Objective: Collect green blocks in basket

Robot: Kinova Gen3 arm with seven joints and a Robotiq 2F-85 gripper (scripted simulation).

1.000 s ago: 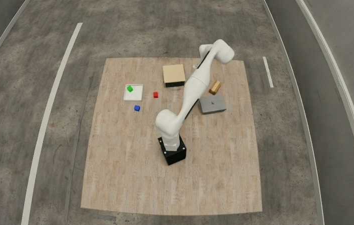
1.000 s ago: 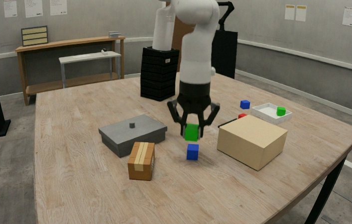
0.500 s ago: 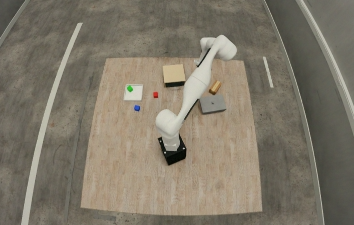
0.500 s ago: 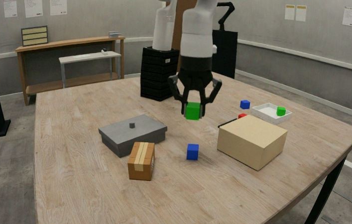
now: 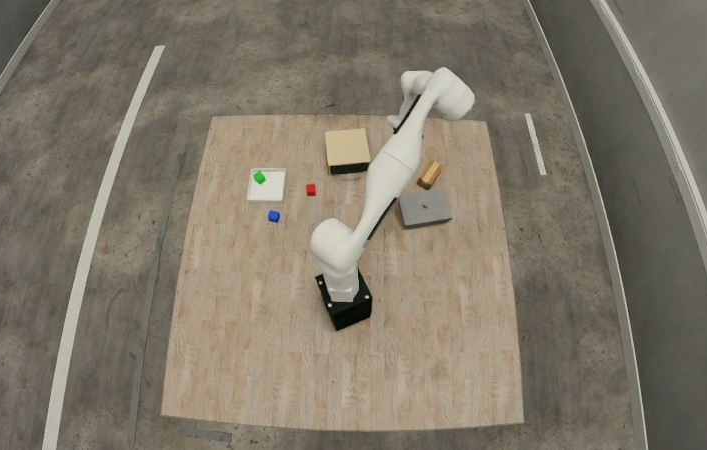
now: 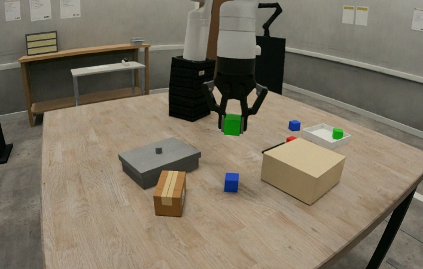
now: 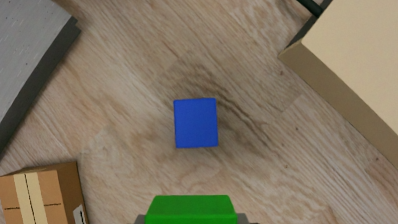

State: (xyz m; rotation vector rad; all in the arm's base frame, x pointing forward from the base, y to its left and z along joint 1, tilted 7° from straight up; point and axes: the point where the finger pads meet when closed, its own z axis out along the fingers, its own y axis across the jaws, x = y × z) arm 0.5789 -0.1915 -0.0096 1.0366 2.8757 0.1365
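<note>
Now: hand 530 mm to the right of the white basket, 180 mm above it and 130 mm past it. Round my hand: small cardboard box (150 mm below, 130 mm to the right, 40 mm behind); then lid (200 mm behind, 140 mm below, 100 mm to the right); then drawer (210 mm to the left, 150 mm below, 20 mm ahead).
</note>
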